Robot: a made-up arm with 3 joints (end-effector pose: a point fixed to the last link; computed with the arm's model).
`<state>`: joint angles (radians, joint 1 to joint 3).
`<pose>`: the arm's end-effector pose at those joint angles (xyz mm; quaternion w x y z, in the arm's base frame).
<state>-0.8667 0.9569 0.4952</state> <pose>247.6 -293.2 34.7 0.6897 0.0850 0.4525 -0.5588</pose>
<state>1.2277 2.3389 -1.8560</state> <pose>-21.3 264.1 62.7 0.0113 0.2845 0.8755 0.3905</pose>
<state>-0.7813 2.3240 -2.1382</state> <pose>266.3 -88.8 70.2 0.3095 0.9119 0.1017 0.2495</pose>
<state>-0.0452 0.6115 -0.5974</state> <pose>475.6 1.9 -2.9 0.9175 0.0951 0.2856 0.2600</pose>
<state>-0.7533 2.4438 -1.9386</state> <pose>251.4 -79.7 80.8 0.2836 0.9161 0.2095 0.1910</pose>
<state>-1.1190 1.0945 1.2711</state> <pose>180.0 -301.7 76.7 0.3134 -0.0395 0.5188 -0.7944</pose>
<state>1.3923 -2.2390 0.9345</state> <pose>60.5 404.5 203.0 0.4248 0.8262 -0.3566 0.0990</pose>
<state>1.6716 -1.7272 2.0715</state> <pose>-130.5 435.4 158.1 0.6368 0.7261 0.2252 -0.1290</pose>
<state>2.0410 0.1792 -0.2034</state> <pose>-231.9 444.2 48.9 0.4320 -0.0711 0.0543 0.8974</pose>
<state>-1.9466 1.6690 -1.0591</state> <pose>-66.0 -312.1 -24.2 0.6065 0.7393 0.0503 -0.2883</pose>
